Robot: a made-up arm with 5 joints. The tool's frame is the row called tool.
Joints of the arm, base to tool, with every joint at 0 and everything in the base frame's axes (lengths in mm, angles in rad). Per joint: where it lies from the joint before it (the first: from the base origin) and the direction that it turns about. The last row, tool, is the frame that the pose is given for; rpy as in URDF.
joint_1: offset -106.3 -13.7 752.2 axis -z
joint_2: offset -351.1 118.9 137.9 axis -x
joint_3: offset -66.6 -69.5 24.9 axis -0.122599 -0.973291 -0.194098
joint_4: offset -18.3 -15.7 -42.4 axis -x
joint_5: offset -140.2 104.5 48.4 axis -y
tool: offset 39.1 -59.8 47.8 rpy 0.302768 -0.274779 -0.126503
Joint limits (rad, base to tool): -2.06..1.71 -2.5..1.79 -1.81..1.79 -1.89..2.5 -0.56..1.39
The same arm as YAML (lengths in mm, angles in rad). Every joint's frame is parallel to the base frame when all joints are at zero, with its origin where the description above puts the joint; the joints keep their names.
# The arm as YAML. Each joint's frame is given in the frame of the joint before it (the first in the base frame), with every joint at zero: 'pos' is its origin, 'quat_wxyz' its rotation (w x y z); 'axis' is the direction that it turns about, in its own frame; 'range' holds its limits. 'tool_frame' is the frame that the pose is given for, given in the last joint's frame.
length_unit: mm
angle_unit: rad
joints:
  - joint: joint_1
    pos: [-106.3, -13.7, 752.2]
    quat_wxyz: [1.0, 0.0, 0.0, 0.0]
    axis: [0.0, 0.0, -1.0]
    range: [-2.06, 1.71]
  - joint: joint_2
    pos: [-351.1, 118.9, 137.9]
    quat_wxyz: [1.0, 0.0, 0.0, 0.0]
    axis: [-1.0, 0.0, 0.0]
    range: [-2.5, 1.79]
  - joint: joint_3
    pos: [-66.6, -69.5, 24.9]
    quat_wxyz: [1.0, 0.0, 0.0, 0.0]
    axis: [-0.122599, -0.973291, -0.194098]
    range: [-1.81, 1.79]
  - joint: joint_4
    pos: [-18.3, -15.7, -42.4]
    quat_wxyz: [1.0, 0.0, 0.0, 0.0]
    axis: [-1.0, 0.0, 0.0]
    range: [-1.89, 2.5]
  - joint: joint_5
    pos: [-140.2, 104.5, 48.4]
    quat_wxyz: [1.0, 0.0, 0.0, 0.0]
    axis: [0.0, -1.0, 0.0]
    range: [-0.56, 1.39]
tool_frame:
  pos: [39.1, -59.8, 47.8]
  quat_wxyz: [0.978595, 0.140529, -0.144563, -0.041285]

